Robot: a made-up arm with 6 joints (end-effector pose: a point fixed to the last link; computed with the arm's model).
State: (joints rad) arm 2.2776 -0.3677 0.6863 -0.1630 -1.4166 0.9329
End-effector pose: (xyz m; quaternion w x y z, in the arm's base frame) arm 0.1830 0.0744 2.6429 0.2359 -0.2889 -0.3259 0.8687
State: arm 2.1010 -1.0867 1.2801 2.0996 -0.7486 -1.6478
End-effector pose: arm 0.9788 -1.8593 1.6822 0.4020 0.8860 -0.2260 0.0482
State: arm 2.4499 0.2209 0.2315 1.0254 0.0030 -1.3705
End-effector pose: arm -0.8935 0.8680 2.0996 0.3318 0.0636 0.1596 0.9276
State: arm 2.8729 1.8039 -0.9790 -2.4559 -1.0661 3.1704
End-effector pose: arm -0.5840 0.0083 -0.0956 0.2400 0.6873 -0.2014 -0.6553
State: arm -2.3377 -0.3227 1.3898 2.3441 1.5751 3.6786
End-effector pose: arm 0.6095 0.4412 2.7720 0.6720 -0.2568 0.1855 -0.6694
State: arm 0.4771 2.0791 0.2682 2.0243 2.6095 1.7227
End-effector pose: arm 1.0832 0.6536 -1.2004 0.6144 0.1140 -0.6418 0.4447
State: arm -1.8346 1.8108 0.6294 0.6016 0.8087 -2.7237
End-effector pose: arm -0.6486 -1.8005 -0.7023 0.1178 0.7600 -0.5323 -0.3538
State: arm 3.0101 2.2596 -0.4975 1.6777 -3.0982 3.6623
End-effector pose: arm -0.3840 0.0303 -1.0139 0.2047 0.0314 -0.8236 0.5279
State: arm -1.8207 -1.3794 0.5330 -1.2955 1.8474 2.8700
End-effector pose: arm 0.3482 1.5732 1.6685 0.2459 -0.1010 0.3293 0.9060
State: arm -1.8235 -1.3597 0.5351 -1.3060 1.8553 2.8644
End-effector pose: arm 0.3488 1.5498 1.7000 0.2437 -0.1035 0.3240 0.9082
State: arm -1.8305 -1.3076 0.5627 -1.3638 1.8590 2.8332
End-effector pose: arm 0.3588 1.5025 1.7795 0.2231 -0.1012 0.3246 0.9136
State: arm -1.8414 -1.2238 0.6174 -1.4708 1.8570 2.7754
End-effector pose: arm 0.3764 1.4277 1.9028 0.1821 -0.0960 0.3321 0.9205
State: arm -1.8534 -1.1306 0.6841 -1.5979 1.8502 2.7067
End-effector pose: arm 0.3945 1.3402 2.0337 0.1315 -0.0923 0.3443 0.9250
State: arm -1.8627 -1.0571 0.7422 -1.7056 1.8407 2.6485
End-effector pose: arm 0.4082 1.2698 2.1320 0.0871 -0.0908 0.3576 0.9254
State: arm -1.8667 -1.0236 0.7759 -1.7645 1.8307 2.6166
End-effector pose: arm 0.4170 1.2424 2.1750 0.0610 -0.0884 0.3686 0.9234
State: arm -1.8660 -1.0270 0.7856 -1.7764 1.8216 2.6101
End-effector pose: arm 0.4227 1.2567 2.1701 0.0532 -0.0833 0.3766 0.9211
